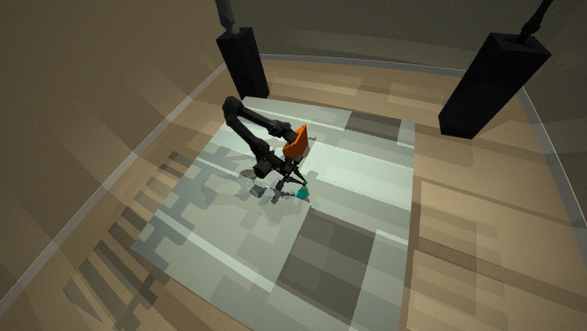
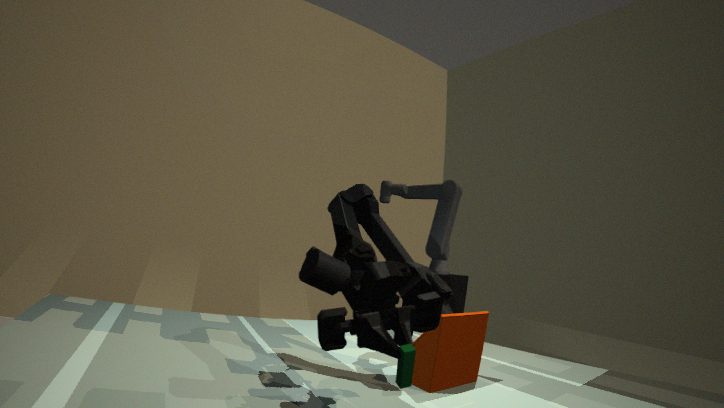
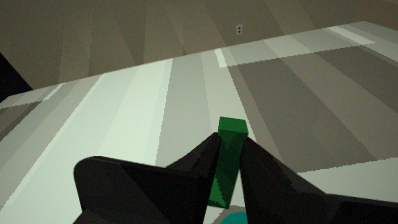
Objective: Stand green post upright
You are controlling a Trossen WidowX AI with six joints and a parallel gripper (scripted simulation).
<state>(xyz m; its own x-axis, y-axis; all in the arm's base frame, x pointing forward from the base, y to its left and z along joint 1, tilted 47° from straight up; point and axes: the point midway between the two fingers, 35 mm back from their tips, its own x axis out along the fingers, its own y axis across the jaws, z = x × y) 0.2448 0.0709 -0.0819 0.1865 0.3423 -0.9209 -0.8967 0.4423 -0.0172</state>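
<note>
My gripper tip is now 14 cm above the cyan circle and 3 cm to the left of it. Also, from my gripper tip: green post: 2 cm below, 1 cm behind.
</note>
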